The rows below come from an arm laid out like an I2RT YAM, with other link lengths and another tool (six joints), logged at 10 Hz.
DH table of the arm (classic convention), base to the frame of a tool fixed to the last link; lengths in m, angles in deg. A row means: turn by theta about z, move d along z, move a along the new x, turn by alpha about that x. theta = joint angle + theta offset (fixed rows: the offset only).
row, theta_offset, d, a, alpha
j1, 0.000, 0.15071, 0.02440, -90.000
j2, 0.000, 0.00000, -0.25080, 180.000
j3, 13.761, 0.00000, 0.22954, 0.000
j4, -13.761, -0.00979, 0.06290, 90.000
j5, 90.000, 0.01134, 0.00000, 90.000
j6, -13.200, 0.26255, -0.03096, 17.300
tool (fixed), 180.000, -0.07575, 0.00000, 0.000
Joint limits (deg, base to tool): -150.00..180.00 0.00..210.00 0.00..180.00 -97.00..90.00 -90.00..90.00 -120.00..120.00
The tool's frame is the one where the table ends.
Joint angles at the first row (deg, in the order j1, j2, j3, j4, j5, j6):
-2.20, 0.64, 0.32, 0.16, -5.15, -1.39
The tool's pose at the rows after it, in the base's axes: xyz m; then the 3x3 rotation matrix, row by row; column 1 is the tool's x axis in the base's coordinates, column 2 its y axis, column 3 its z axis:
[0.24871 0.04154 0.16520], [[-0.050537 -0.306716 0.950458], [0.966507 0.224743 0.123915], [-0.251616 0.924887 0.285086]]
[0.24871 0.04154 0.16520], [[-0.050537 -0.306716 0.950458], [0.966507 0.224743 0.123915], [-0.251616 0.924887 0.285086]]
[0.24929 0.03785 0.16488], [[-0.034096 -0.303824 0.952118], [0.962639 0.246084 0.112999], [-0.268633 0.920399 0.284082]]
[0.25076 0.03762 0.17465], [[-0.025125 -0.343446 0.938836], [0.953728 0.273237 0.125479], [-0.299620 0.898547 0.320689]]
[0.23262 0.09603 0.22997], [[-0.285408 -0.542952 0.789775], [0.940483 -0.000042 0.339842], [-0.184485 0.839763 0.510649]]
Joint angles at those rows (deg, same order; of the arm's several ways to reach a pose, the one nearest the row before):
-2.20, 0.64, 0.32, 0.16, -5.15, -1.39
-2.20, 0.64, 0.32, 0.16, -5.15, -1.39
-2.20, 0.64, 0.32, 0.18, -4.18, -2.39
-2.20, 0.64, 0.32, 2.57, -4.40, -4.08
-2.19, 0.64, 0.32, 15.09, -21.06, 7.66

